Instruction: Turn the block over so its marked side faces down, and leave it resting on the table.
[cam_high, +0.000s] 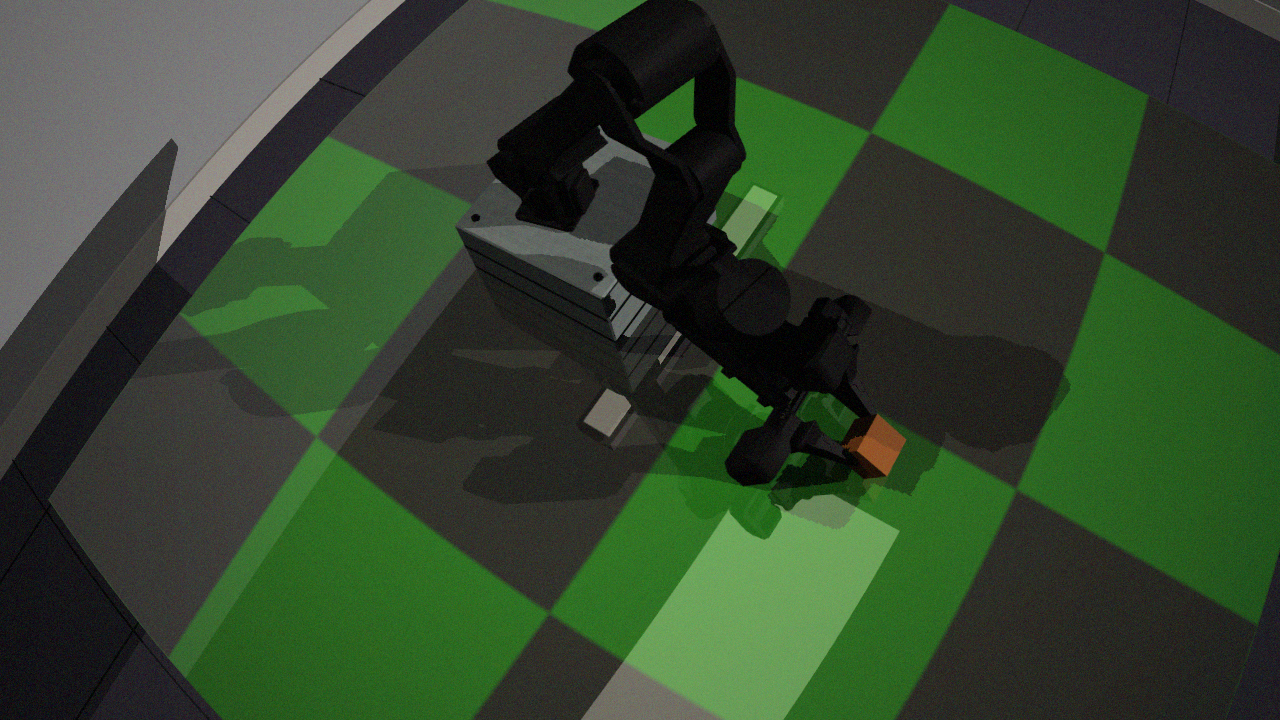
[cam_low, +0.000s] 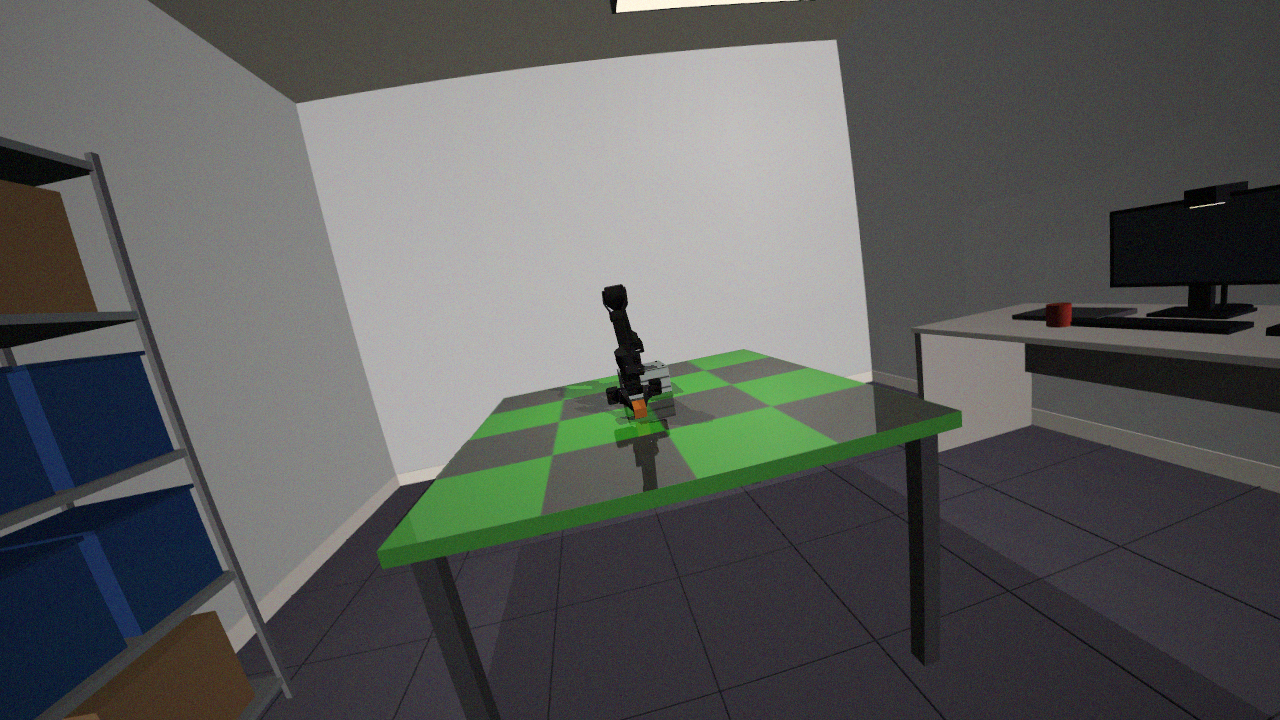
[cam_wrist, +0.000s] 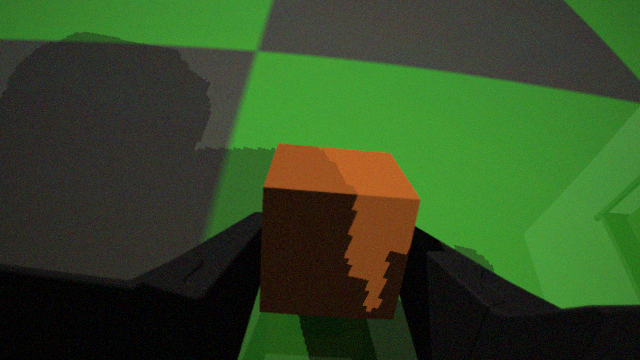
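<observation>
Now: the orange block 1 cm below my gripper tip.
</observation>
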